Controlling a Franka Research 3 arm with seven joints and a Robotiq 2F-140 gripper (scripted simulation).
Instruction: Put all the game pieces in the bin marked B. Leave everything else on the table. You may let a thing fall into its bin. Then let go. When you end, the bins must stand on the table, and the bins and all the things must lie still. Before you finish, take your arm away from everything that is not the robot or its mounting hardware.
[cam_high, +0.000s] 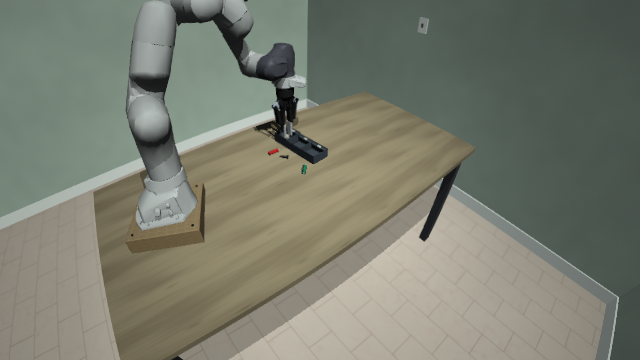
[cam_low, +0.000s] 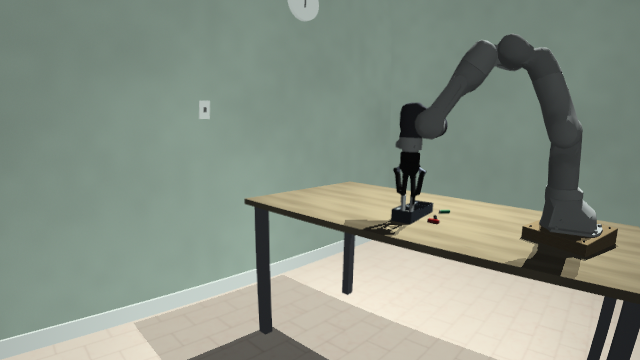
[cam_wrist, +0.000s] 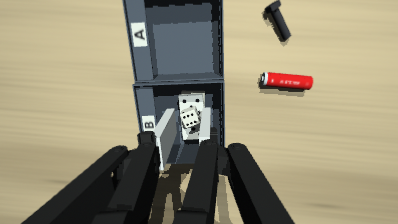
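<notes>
The white die lies 4 cm below my hand. From my hand the other things lie so: red cylinder: 9 cm behind, 6 cm below, 5 cm to the right; then white domino: 5 cm below; then dark bin: 8 cm to the right, 4 cm below, 3 cm ahead.
</notes>
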